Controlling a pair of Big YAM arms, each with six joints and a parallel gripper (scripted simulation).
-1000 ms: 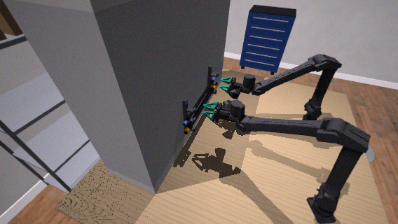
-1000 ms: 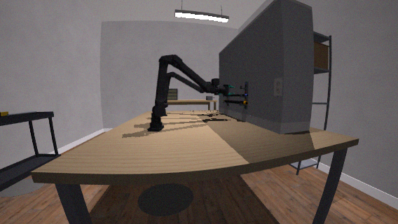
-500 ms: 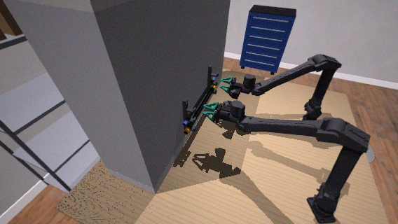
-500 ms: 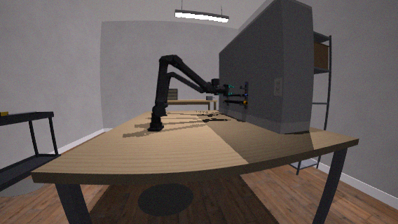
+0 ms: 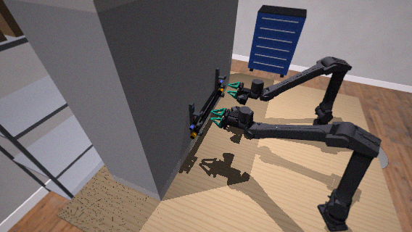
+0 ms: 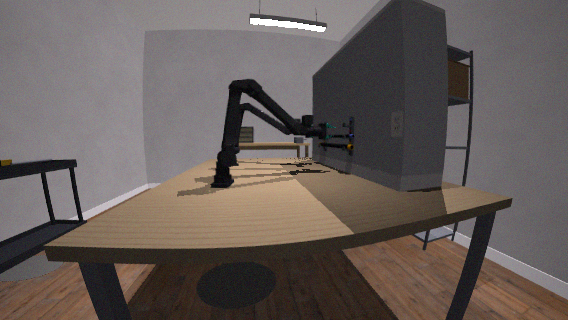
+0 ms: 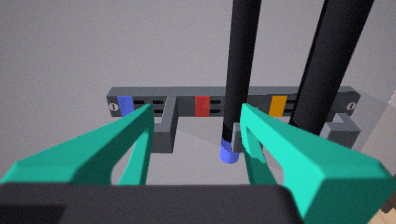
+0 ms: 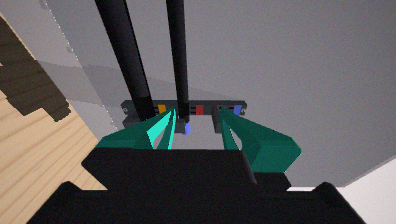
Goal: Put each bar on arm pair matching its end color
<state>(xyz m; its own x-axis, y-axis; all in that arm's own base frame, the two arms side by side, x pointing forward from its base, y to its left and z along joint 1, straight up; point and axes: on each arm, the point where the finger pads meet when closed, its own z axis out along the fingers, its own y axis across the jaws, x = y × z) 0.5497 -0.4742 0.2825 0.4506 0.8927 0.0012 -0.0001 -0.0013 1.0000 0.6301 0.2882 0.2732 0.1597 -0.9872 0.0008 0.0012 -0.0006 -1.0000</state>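
Now: the blue-ended bar 70 mm ahead of my left hand, 150 mm to the right of it and 40 mm below it. Also, from my left hand: orange-ended bar 70 mm ahead, 150 mm to the right, 110 mm below; grey wall block 250 mm ahead, 190 mm to the right, 170 mm above.
Now: the blue-ended bar 90 mm ahead of my right hand, 150 mm to the left of it and 30 mm below it. The rest, counted from my right hand: orange-ended bar (90 mm ahead, 150 mm to the left, 100 mm below); grey wall block (270 mm ahead, 120 mm to the left, 180 mm above).
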